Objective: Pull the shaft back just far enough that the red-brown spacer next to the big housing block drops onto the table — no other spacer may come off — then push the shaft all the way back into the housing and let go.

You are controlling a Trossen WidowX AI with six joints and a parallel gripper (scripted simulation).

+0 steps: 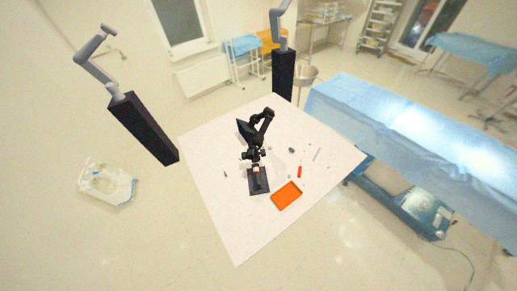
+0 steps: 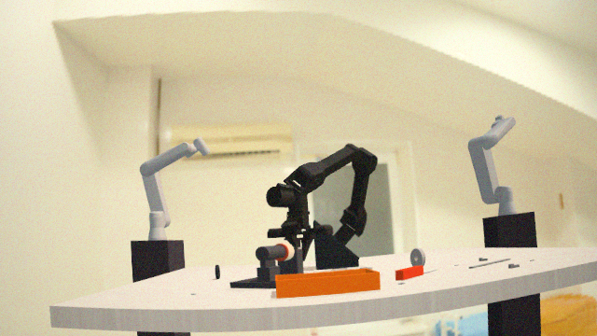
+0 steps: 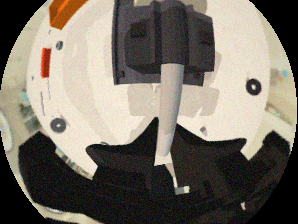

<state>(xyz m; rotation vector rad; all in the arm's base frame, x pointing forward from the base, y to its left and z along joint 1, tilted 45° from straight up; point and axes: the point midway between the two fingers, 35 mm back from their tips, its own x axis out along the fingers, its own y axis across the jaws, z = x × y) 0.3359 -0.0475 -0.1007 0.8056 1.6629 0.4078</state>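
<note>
Now: the grey shaft 8 cm ahead of my gripper tip, 2 cm to the right of it and 3 cm above it. The rest, counted from my gripper tip: round grey disc 4 cm ahead, 33 cm to the left, 2 cm below; red-brown spacer 13 cm ahead, 4 cm to the right, 3 cm above; small black ring 1 cm behind, 26 cm to the right, 2 cm below.
</note>
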